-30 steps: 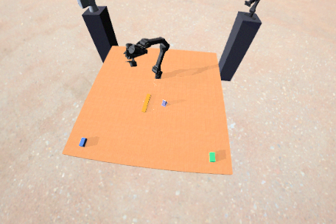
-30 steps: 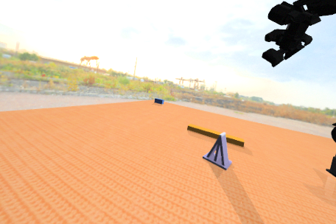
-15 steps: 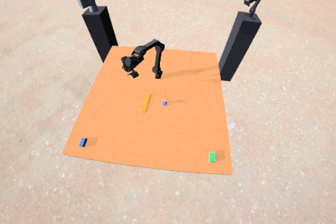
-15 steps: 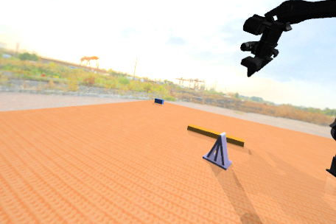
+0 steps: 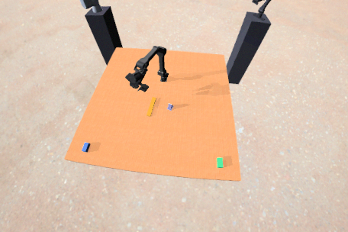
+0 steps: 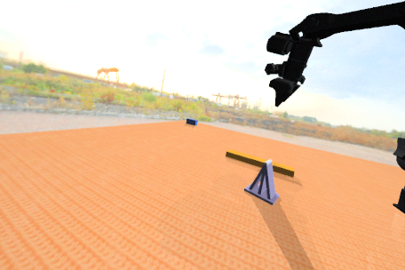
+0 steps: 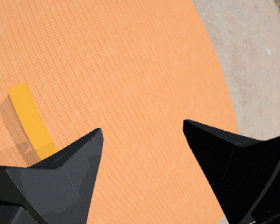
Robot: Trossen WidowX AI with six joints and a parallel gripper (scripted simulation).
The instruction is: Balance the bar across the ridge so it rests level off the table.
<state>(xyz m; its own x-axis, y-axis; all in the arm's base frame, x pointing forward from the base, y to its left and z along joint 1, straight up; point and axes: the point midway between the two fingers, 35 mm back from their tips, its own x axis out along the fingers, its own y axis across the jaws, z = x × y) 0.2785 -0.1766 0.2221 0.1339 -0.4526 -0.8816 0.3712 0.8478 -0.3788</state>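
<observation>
The yellow bar lies 4 cm ahead of my gripper tip, 13 cm to the left of it and 18 cm below it. Also, from my gripper tip: green block: 46 cm ahead, 69 cm to the left, 18 cm below; blue block: 46 cm ahead, 31 cm to the right, 18 cm below; pale purple wedge-shaped ridge: 3 cm ahead, 29 cm to the left, 16 cm below.
</observation>
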